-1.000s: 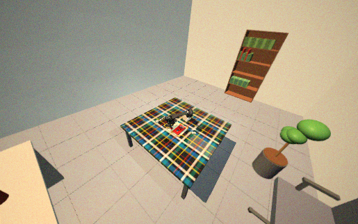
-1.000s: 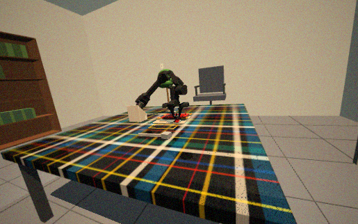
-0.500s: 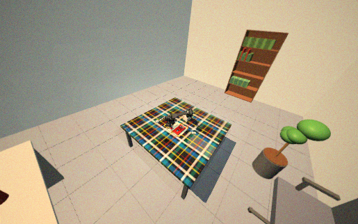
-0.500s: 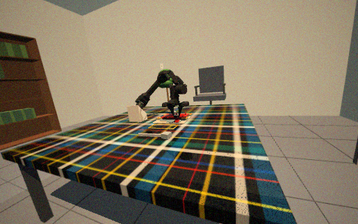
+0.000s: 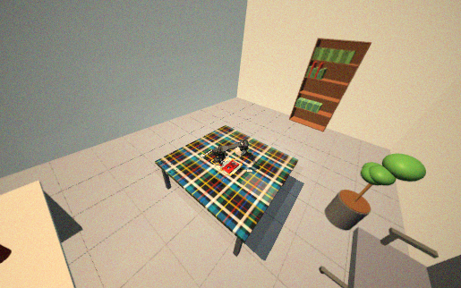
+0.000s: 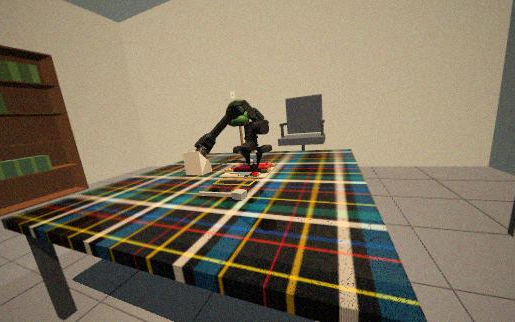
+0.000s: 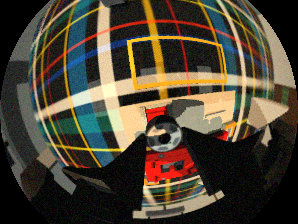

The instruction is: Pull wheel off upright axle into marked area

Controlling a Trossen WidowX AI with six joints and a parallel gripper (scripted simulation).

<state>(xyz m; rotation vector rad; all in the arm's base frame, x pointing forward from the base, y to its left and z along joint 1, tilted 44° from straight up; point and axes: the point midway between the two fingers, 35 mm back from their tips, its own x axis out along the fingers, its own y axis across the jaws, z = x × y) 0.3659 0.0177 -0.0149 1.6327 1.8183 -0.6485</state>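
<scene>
The upright axle is 20 mm below my gripper tip. Round my gripper tip: wheel: right at my gripper tip.
</scene>
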